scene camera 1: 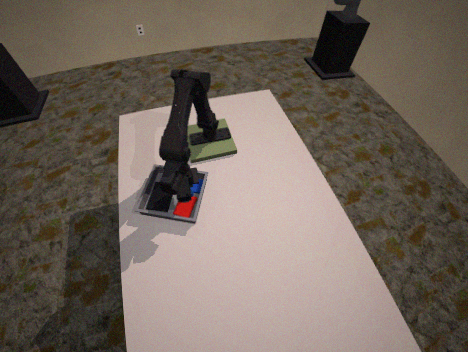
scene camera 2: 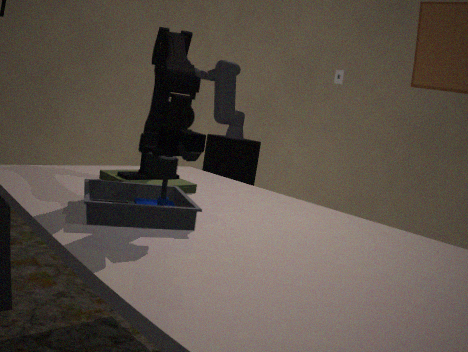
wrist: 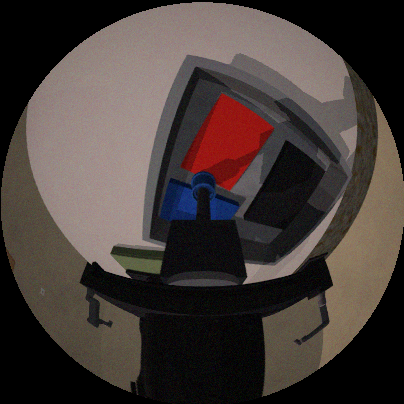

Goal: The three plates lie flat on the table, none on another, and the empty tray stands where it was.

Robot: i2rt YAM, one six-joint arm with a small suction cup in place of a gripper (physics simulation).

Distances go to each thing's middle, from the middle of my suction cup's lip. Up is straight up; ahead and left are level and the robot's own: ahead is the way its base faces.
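The blue plate [wrist: 177, 204] is my reference for where I am: my suction cup is 50 mm past it, 10 mm to the right of it and 10 mm above it. Counting from my suction cup, I find the red plate [wrist: 231, 134] 40 mm ahead, 30 mm to the right and 20 mm below. The grey tray [scene camera 2: 182, 216] is 70 mm to the right of my suction cup and 10 mm behind it. As for the black plate [wrist: 293, 177], it is 120 mm to the right of the suction cup, 20 mm behind it and 20 mm below it.
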